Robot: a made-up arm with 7 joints. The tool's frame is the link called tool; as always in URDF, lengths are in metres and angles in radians.
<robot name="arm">
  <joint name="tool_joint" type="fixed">
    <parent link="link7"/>
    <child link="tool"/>
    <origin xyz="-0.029 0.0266 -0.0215" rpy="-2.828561 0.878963 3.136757"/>
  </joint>
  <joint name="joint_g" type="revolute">
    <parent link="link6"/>
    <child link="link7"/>
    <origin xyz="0.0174 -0.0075 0.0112" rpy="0 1.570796 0"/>
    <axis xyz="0 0 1"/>
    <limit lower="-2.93" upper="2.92"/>
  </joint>
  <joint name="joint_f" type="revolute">
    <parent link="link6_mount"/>
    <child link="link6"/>
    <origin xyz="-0.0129 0.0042 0.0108" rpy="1.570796 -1.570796 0"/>
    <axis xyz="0 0 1"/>
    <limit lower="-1.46" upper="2"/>
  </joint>
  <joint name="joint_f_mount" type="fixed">
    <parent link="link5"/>
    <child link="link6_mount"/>
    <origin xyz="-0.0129 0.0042 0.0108"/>
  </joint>
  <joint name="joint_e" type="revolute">
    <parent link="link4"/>
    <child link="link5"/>
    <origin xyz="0.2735 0.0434 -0.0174" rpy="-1.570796 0 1.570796"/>
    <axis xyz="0 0 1"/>
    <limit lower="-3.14" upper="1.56"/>
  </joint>
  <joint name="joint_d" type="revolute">
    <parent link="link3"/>
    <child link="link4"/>
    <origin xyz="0.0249 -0.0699 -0.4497" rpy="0 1.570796 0"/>
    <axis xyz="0 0 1"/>
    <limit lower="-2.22" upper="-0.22"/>
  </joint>
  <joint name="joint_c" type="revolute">
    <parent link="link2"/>
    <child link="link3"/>
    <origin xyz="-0.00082 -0.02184 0.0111" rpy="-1.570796 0 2.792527"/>
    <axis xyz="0 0 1"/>
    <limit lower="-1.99" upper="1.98"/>
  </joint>
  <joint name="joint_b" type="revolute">
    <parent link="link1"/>
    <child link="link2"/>
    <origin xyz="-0.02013 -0.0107 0.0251" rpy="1.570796 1.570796 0"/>
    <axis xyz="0 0 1"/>
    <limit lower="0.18" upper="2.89"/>
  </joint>
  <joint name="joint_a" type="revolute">
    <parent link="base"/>
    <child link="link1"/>
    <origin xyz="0.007 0.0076 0.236" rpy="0 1.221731 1.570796"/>
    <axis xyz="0 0 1"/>
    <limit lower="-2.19" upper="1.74"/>
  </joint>
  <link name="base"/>
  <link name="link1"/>
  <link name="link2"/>
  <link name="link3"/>
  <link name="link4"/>
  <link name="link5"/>
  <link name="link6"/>
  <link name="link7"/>
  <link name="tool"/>
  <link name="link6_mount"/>
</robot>
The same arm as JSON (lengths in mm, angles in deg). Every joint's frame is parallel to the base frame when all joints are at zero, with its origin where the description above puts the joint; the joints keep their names.
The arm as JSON. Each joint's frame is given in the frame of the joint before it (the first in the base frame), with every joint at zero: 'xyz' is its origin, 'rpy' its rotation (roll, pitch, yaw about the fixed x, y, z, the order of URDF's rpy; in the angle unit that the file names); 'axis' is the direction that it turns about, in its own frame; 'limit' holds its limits. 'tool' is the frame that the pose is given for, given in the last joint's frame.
{
  "units": {
    "length": "mm",
    "angle": "deg"
  },
  "joints": [
    {
      "name": "joint_a",
      "type": "revolute",
      "origin": {
        "xyz": [
          7.0,
          7.6,
          236.0
        ],
        "rpy": [
          0.0,
          0.0,
          0.0
        ]
      },
      "axis": [
        0.0,
        0.9397,
        0.342
      ],
      "limit": {
        "lower": -125.48,
        "upper": 99.69
      }
    },
    {
      "name": "joint_b",
      "type": "revolute",
      "origin": {
        "xyz": [
          10.7,
          16.7,
          27.5
        ],
        "rpy": [
          0.0,
          0.0,
          0.0
        ]
      },
      "axis": "+x",
      "limit": {
        "lower": 10.31,
        "upper": 165.58
      }
    },
    {
      "name": "joint_c",
      "type": "revolute",
      "origin": {
        "xyz": [
          11.1,
          -6.7,
          20.8
        ],
        "rpy": [
          0.0,
          0.0,
          0.0
        ]
      },
      "axis": "+z",
      "limit": {
        "lower": -114.02,
        "upper": 113.45
      }
    },
    {
      "name": "joint_d",
      "type": "revolute",
      "origin": {
        "xyz": [
          69.9,
          24.9,
          -449.7
        ],
        "rpy": [
          0.0,
          0.0,
          0.0
        ]
      },
      "axis": "+y",
      "limit": {
        "lower": -127.2,
        "upper": -12.61
      }
    },
    {
      "name": "joint_e",
      "type": "revolute",
      "origin": {
        "xyz": [
          -43.4,
          -17.4,
          -273.5
        ],
        "rpy": [
          0.0,
          0.0,
          0.0
        ]
      },
      "axis": "+z",
      "limit": {
        "lower": -179.91,
        "upper": 89.38
      }
    },
    {
      "name": "joint_f",
      "type": "revolute",
      "origin": {
        "xyz": [
          25.8,
          -8.4,
          21.6
        ],
        "rpy": [
          0.0,
          0.0,
          0.0
        ]
      },
      "axis": "+y",
      "limit": {
        "lower": -83.65,
        "upper": 114.59
      }
    },
    {
      "name": "joint_g",
      "type": "revolute",
      "origin": {
        "xyz": [
          -7.5,
          11.2,
          17.4
        ],
        "rpy": [
          0.0,
          0.0,
          0.0
        ]
      },
      "axis": "+z",
      "limit": {
        "lower": -167.88,
        "upper": 167.3
      }
    }
  ],
  "tool": {
    "origin": {
      "xyz": [
        26.6,
        29.0,
        -21.5
      ],
      "rpy": [
        -162.06,
        50.36,
        89.72
      ]
    }
  }
}

